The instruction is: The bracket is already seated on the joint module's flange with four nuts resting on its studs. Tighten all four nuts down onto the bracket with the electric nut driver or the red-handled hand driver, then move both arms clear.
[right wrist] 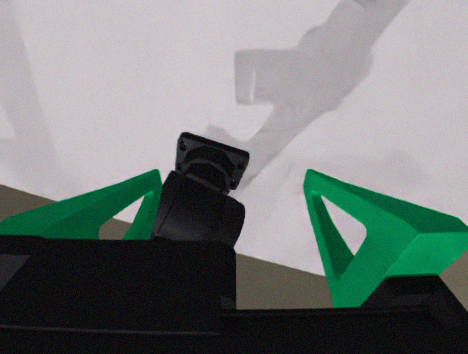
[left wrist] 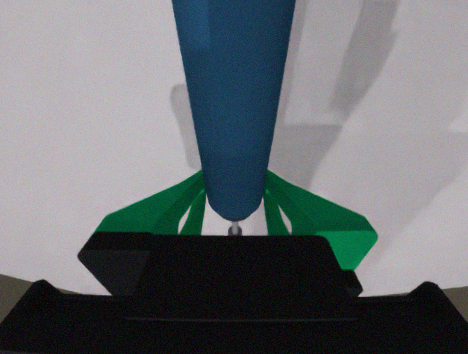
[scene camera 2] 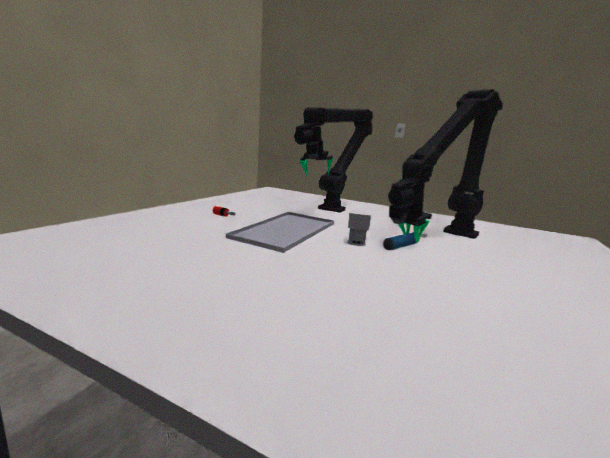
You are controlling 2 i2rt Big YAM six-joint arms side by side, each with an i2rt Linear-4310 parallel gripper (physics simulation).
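Where they show: left gripper, fingertip midpoint: [left wrist: 234, 177] [scene camera 2: 411, 239]; right gripper, fingertip midpoint: [right wrist: 232, 177] [scene camera 2: 317, 175]; left arm's base, origin of the base link: [scene camera 2: 460, 233]; right arm's base, origin of the base link: [right wrist: 211, 160] [scene camera 2: 331, 209].
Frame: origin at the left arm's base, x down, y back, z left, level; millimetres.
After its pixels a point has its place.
The blue electric nut driver [scene camera 2: 400, 241] {z -91, x -30, y -424 mm} [left wrist: 235, 100] {z -103, x -41, y -389 mm} lies on the table at the right of the scene view, its metal socket tip pointing towards the arm bases. My left gripper [scene camera 2: 412, 235] {z -88, x -16, y -324 mm} [left wrist: 234, 177] {z -88, x -16, y -324 mm} is shut on its blue body near the tip end. My right gripper [scene camera 2: 316, 170] {z -573, x -177, y -258 mm} [right wrist: 232, 177] {z -573, x -177, y -258 mm} is open and empty, high above the table. The grey joint module with the bracket [scene camera 2: 358, 229] {z -207, x -58, y -507 mm} stands between the tray and the nut driver; the nuts are too small to make out. The red-handled hand driver [scene camera 2: 220, 211] {z -765, x -21, y -641 mm} lies at the far left of the table.
A shallow grey tray [scene camera 2: 257, 245] {z -410, x -3, y -767 mm} lies on the white table [scene camera 2: 310, 320] {z -40, x 0, y -972 mm}, left of the joint module. The base of the right arm [scene camera 2: 331, 206] {z -560, x -23, y -142 mm} stands behind the tray. The base of the left arm [scene camera 2: 462, 230] {z 11, x -23, y -40 mm} stands behind and to the right of the nut driver.
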